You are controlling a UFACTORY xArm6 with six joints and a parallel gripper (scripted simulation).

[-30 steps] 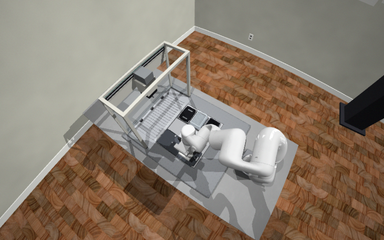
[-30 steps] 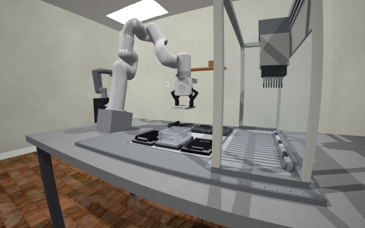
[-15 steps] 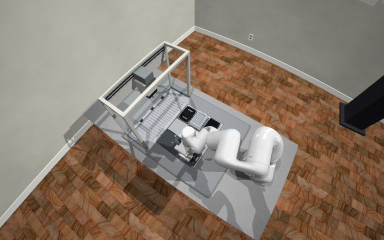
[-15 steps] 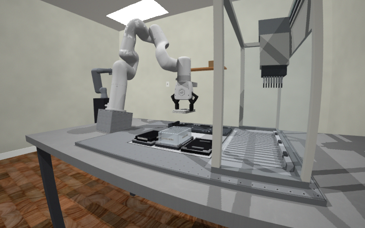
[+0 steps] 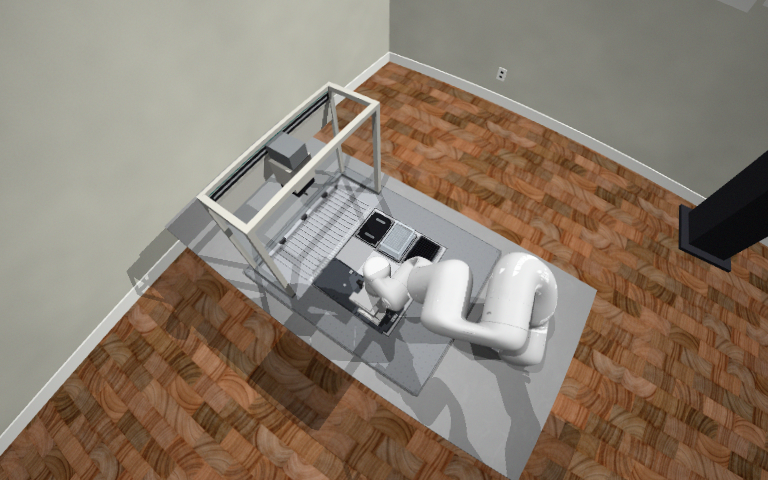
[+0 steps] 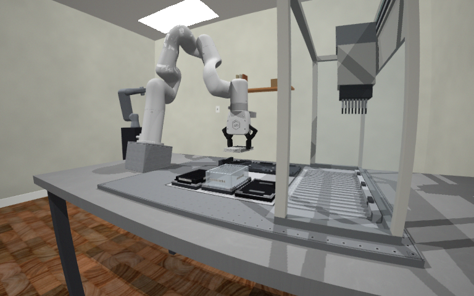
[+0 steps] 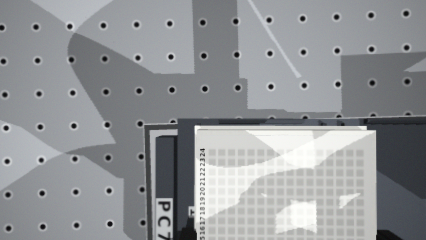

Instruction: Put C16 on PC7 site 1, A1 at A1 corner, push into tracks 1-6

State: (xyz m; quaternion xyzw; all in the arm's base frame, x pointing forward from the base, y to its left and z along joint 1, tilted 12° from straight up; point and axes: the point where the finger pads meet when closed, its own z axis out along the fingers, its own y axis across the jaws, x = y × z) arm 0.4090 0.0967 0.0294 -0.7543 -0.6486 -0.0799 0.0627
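The dark carrier PC7 lies 10 cm ahead of my hand, 1 cm to the right of it and 7 cm below it. Round my hand: clear deep-well block C51: 6 cm ahead, 27 cm to the right, 6 cm below; white 384-well plate C16: 1 cm below; black plate C15: 5 cm behind, 27 cm to the right, 7 cm below.
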